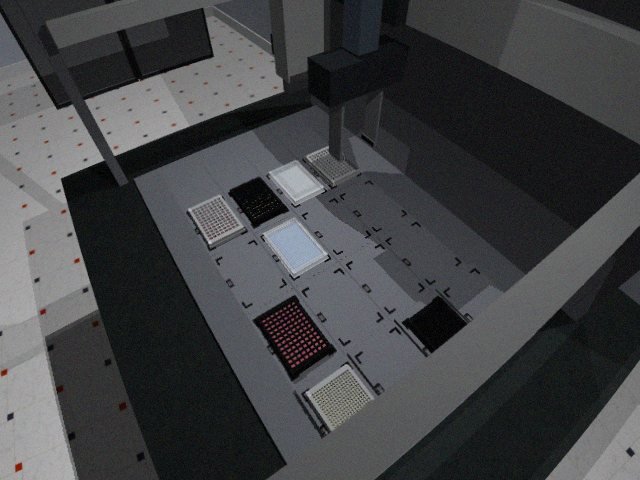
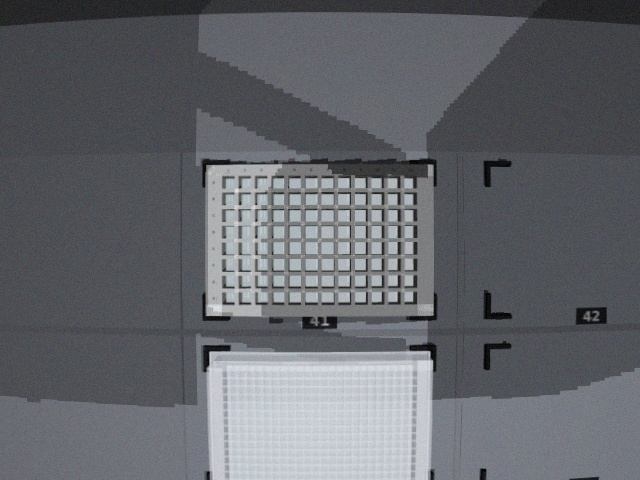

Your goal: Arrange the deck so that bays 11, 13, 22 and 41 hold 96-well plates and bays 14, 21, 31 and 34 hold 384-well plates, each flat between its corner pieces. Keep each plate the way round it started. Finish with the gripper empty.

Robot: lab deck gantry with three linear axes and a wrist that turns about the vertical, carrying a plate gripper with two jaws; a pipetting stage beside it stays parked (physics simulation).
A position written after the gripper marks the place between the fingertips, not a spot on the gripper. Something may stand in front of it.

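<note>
Gripper [image 1: 352, 149] visible. 96-well plate [image 2: 281, 240], also [image 1: 334, 172]. Black yellow-well 96-well plate [image 1: 259, 203], out of frame in image 2.
</note>
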